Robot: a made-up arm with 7 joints.
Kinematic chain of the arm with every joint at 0, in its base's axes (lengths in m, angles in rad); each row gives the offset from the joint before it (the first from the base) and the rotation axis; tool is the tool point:
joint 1: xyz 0 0 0.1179 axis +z
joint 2: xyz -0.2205 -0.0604 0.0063 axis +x
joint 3: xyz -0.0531 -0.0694 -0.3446 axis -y
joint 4: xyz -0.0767 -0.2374 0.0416 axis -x
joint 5: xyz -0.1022 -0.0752 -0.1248 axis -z
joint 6: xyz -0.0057 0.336 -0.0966 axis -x
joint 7: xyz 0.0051 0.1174 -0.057 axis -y
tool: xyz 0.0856 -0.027 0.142
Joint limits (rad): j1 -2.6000..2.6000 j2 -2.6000..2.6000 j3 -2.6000..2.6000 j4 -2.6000..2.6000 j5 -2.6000..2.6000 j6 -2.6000..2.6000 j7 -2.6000..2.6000
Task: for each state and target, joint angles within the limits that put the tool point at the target. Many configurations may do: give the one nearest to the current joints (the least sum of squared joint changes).
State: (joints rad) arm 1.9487 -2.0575 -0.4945 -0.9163 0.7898 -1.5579 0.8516
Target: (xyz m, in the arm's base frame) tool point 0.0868 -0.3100 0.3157
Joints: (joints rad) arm 1.5315 -2.2817 -0.4647 -1.1448 0.5326 -1.4791 1.0060
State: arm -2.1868 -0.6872 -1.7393 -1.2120 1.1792 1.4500 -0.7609
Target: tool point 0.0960 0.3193 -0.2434
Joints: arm -2.6000 -0.5291 -1.6331 -1.0578 0.2556 1.5779 -0.9667
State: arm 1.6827 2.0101 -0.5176 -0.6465 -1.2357 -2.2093 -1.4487
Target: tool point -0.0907 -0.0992 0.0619
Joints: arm 1.2672 2.0798 -1.0536 -1.1038 -0.3883 -2.5239 -1.4039
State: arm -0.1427 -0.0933 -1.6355 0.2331 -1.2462 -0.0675 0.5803
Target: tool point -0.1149 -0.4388 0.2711
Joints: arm 0.0155 0.1960 -1.9240 0.2758 -1.3697 -0.1724 0.6202
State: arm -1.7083 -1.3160 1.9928 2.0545 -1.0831 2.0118 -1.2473
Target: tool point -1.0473 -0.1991 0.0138
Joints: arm -1.1867 -0.7773 1.9595 2.1639 -1.4153 1.8400 -0.9584
